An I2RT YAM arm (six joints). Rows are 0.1 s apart.
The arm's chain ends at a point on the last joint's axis. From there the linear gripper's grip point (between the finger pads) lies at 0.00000 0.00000 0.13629 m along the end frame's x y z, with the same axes.
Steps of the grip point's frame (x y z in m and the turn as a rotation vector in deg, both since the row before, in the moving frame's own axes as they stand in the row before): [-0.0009, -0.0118, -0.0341, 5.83, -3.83, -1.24]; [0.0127, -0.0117, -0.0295, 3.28, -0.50, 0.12]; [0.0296, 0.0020, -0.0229, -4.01, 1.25, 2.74]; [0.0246, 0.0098, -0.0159, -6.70, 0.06, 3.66]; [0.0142, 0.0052, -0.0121, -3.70, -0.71, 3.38]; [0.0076, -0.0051, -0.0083, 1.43, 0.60, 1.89]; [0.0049, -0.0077, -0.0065, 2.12, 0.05, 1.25]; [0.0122, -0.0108, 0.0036, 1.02, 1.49, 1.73]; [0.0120, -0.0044, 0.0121, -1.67, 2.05, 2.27]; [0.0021, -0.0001, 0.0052, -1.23, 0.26, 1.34]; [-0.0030, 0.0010, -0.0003, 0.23, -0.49, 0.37]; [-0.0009, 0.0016, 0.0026, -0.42, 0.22, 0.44]
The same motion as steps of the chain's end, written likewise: [0.0083, 0.0019, -0.0331, 5.83, -3.83, -1.24]; [0.0139, -0.0039, -0.0293, 3.28, -0.50, 0.12]; [0.0269, -0.0076, -0.0225, -4.01, 1.25, 2.74]; [0.0250, -0.0061, -0.0150, -6.70, 0.06, 3.66]; [0.0161, -0.0035, -0.0118, -3.70, -0.71, 3.38]; [0.0061, -0.0017, -0.0083, 1.43, 0.60, 1.89]; [0.0047, -0.0027, -0.0064, 2.12, 0.05, 1.25]; [0.0086, -0.0084, 0.0037, 1.02, 1.49, 1.73]; [0.0072, -0.0085, 0.0122, -1.67, 2.05, 2.27]; [0.0015, -0.0030, 0.0052, -1.23, 0.26, 1.34]; [-0.0018, 0.0016, -0.0003, 0.23, -0.49, 0.37]; [-0.0014, 0.0006, 0.0026, -0.42, 0.22, 0.44]
